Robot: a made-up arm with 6 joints.
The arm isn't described. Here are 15 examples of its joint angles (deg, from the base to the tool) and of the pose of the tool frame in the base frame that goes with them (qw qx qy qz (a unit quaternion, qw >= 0); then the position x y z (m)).
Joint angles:
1: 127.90 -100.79 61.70 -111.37 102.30 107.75
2: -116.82 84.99 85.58 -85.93 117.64 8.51
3: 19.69 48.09 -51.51 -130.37 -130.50 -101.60
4: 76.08 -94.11 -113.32 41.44 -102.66 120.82
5: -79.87 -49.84 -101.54 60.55 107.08 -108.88
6: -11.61 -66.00 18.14 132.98 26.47 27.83
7: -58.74 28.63 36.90 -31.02 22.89 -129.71
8: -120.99 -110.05 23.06 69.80 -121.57 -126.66
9: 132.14 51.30 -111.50 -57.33 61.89 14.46
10: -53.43 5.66 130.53 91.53 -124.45 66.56
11: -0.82 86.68 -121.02 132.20 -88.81 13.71
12: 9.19 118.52 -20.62 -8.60 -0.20 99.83
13: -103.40 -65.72 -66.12 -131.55 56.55 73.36
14: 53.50 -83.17 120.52 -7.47 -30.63 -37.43
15: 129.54 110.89 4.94 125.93 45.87 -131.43
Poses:
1: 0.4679 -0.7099 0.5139 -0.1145 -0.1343 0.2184 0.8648
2: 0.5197 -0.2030 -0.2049 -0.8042 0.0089 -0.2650 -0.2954
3: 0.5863 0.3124 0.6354 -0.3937 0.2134 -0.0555 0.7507
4: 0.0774 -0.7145 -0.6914 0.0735 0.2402 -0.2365 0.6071
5: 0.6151 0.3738 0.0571 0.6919 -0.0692 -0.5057 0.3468
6: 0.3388 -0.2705 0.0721 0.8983 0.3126 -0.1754 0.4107
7: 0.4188 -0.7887 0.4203 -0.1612 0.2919 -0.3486 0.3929
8: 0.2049 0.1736 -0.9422 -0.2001 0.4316 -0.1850 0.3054
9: 0.5772 -0.2582 -0.7738 -0.0366 0.0696 0.1618 0.3121
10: 0.5396 -0.6792 0.3292 0.3731 -0.0466 -0.3574 0.6882
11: 0.0389 0.0100 0.9989 -0.0223 0.6577 0.0397 0.1602
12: 0.5394 0.2021 0.4548 -0.6792 0.2232 0.1522 0.0149
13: 0.7491 0.3653 0.3128 0.4557 -0.3087 -0.2420 0.1764
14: 0.0592 -0.5628 -0.7063 0.4252 -0.0967 0.0426 0.4517
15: 0.1552 0.0879 0.0104 0.9839 -0.0217 0.2893 0.1004
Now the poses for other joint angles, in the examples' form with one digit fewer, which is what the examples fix.
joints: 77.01 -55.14 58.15 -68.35 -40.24 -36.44
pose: 0.811 -0.128 -0.235 0.521 0.002 0.123 0.674
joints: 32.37 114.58 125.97 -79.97 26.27 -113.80
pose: 0.473 -0.405 0.133 0.771 0.273 0.268 0.206
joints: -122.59 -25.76 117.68 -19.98 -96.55 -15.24
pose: 0.574 -0.059 0.794 -0.192 0.194 -0.288 0.697
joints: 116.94 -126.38 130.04 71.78 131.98 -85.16
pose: 0.637 -0.450 0.329 -0.532 -0.178 0.424 0.212
